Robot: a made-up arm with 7 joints.
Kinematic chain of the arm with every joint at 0, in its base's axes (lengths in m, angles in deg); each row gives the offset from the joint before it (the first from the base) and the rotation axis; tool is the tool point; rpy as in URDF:
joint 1: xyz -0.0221 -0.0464 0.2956 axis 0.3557 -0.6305 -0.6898
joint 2: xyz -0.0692 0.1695 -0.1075 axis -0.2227 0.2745 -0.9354
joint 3: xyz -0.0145 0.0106 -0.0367 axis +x
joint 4: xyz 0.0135 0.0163 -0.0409 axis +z
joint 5: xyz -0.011 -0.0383 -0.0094 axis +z
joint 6: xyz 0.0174 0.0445 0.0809 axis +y
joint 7: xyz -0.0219 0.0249 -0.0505 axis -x
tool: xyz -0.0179 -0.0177 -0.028 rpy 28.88 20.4 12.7
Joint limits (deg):
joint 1: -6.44..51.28
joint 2: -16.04..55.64
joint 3: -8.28..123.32
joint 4: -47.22..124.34
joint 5: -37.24..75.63
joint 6: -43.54..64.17
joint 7: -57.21..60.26
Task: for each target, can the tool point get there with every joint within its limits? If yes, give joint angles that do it. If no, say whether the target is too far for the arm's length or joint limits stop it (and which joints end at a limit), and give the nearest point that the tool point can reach.
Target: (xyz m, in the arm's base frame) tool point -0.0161 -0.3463 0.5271
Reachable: no: joint limits stop it (at a limit: joint 1, joint 3, joint 5, joint 6, joint 7) | nearest point 0.0998 0.0252 0.2680 | short by 0.468 m
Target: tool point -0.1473 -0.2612 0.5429
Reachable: no: joint limits stop it (at a limit: joint 1, joint 2, joint 3, joint 5, joint 6, joint 7) | nearest point -0.1358 0.0099 0.2236 | short by 0.419 m
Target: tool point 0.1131 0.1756 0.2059
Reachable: yes | joints 37.95 48.86 55.30 49.11 -24.02 -19.59 -4.86
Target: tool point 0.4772 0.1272 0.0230
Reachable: no: too far | nearest point 0.2114 0.1409 0.1711 | short by 0.305 m
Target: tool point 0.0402 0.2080 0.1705
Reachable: yes | joints 30.88 -1.22 94.28 68.89 23.76 -3.39 25.00
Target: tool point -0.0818 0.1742 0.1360
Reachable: yes | joints 3.03 30.59 92.56 75.20 -9.29 7.56 18.75
